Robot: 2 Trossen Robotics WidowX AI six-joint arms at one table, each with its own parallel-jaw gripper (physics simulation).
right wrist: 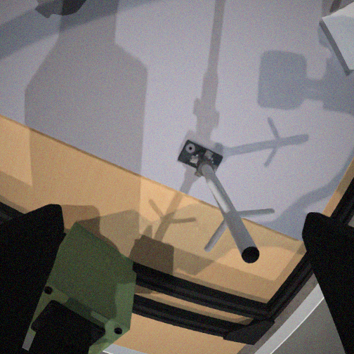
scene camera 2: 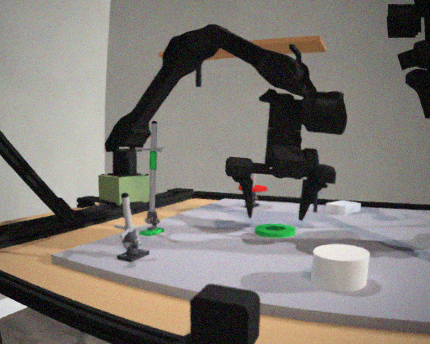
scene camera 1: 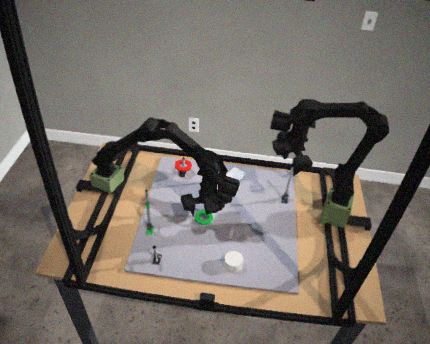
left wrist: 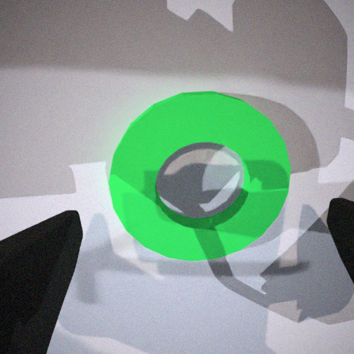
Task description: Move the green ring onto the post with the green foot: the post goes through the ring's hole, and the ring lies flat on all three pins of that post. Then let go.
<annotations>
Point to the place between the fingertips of the left gripper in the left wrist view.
208, 218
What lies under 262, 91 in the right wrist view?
A grey mat.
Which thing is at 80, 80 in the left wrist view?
A grey mat.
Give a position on a grey mat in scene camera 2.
216, 243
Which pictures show the left gripper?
Scene camera 2, scene camera 1 and the left wrist view only.
</annotations>
